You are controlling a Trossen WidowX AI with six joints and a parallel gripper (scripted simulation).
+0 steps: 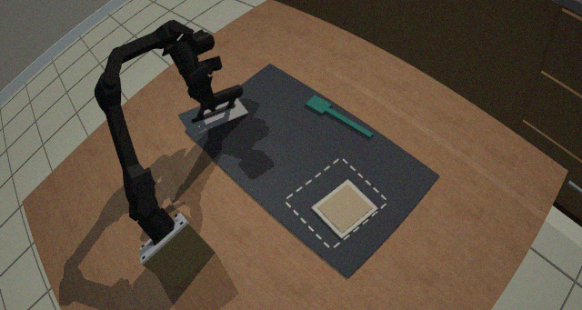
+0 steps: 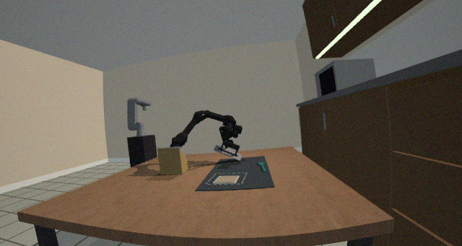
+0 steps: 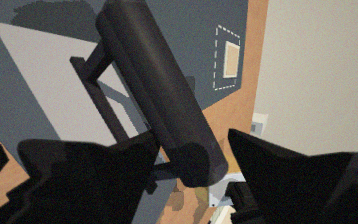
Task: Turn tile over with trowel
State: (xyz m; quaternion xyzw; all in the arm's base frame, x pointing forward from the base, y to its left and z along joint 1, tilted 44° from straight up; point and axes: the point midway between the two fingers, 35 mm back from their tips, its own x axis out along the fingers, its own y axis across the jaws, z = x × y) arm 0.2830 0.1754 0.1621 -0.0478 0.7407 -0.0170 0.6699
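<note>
The trowel is 2 cm to the left of my gripper tip and 3 cm below it. Round my gripper tip: dark mat: 12 cm ahead, 17 cm to the right, 14 cm below; tile: 9 cm ahead, 37 cm to the right, 12 cm below; teal flat tool: 25 cm ahead, 14 cm to the right, 12 cm below.
</note>
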